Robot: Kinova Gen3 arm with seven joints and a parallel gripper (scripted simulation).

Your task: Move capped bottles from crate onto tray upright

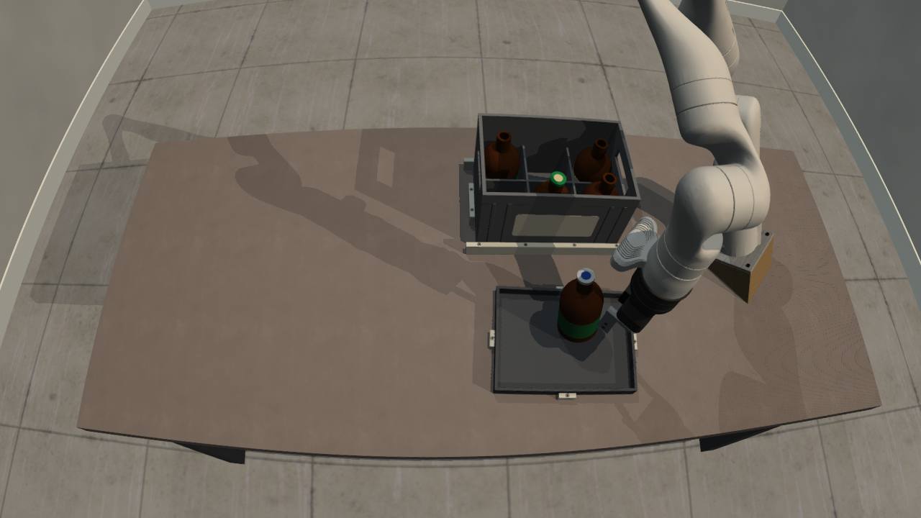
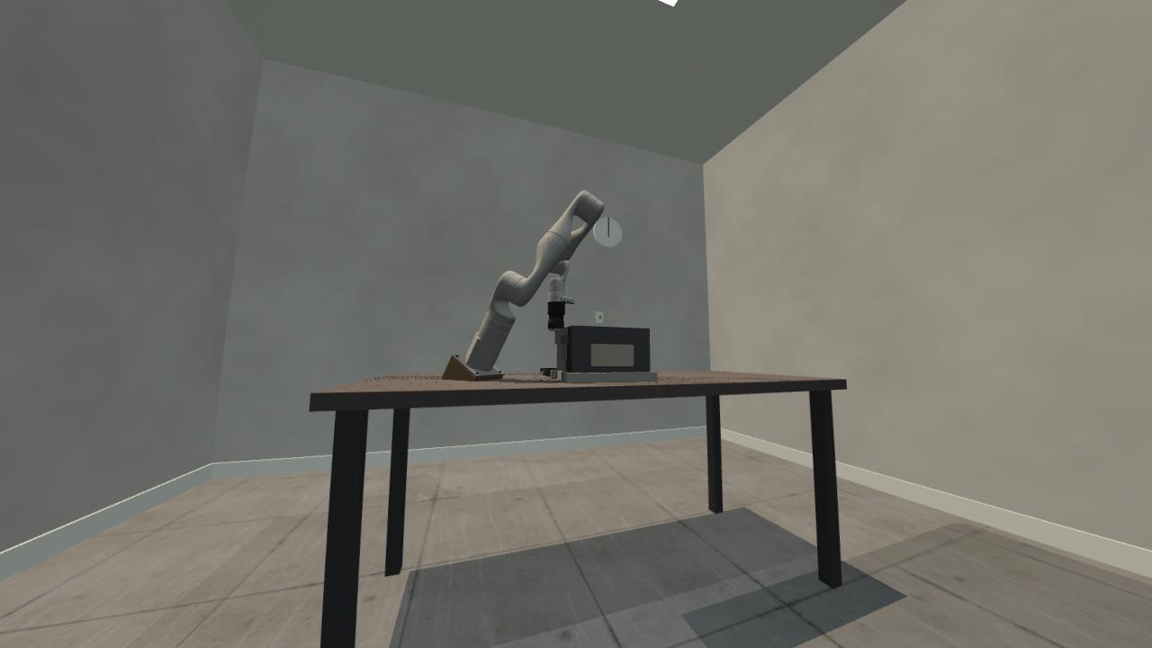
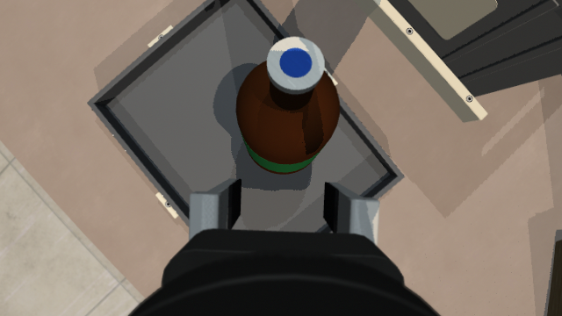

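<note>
My hand is 1 cm short of the crate, 29 cm to the left of it and 6 cm above it. Round my hand: dark tray 5 cm ahead, 1 cm to the right, 13 cm below.
</note>
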